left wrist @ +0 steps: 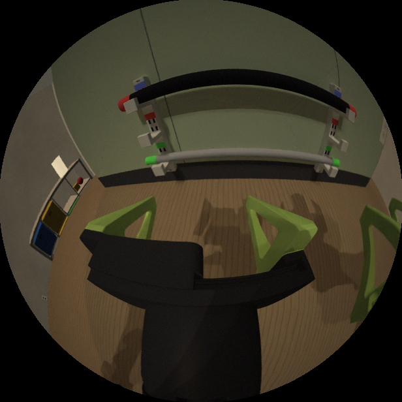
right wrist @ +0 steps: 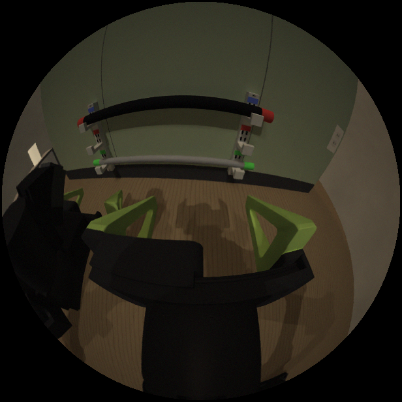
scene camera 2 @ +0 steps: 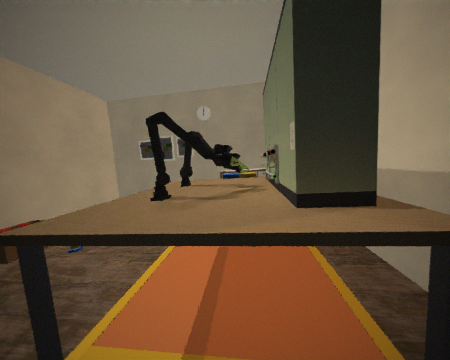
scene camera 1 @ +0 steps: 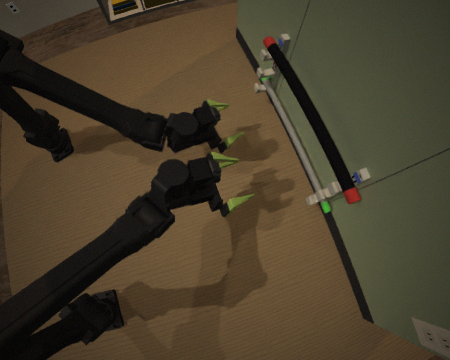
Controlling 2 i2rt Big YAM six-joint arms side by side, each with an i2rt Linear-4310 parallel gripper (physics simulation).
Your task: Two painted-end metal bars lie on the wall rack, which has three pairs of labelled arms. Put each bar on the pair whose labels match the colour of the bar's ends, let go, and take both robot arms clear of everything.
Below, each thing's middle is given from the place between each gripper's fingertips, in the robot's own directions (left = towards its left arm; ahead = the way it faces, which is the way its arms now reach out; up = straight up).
Now: right hand 21 cm short of the black bar [left wrist: 216, 76], 8 cm to the right of it and 6 cm below it. From my right hand the other things lie so: grey bar [left wrist: 220, 151]: 22 cm ahead, 9 cm below, 8 cm to the left.
Now: the grey bar 150 mm ahead of my left hand, 100 mm to the right of it and 40 mm below it. The rest, counted from my left hand: black bar (150 mm ahead, 110 mm above, 100 mm to the right).
